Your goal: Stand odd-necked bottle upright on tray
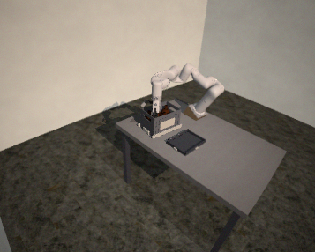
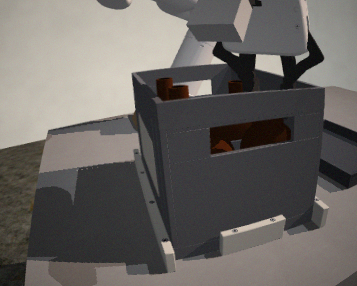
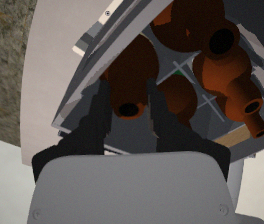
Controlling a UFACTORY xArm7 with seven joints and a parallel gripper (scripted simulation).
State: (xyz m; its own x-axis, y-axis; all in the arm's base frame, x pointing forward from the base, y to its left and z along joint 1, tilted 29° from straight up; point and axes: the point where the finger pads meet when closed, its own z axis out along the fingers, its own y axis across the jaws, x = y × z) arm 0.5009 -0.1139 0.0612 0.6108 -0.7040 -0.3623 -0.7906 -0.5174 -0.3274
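The glass bottle is 190 mm behind my hand, 70 mm below it and 60 mm to the right of it. Round my hand: dark flat tray 260 mm to the left, 150 mm below, 100 mm behind; then dark grey crate 90 mm behind, 70 mm below, 30 mm to the right.
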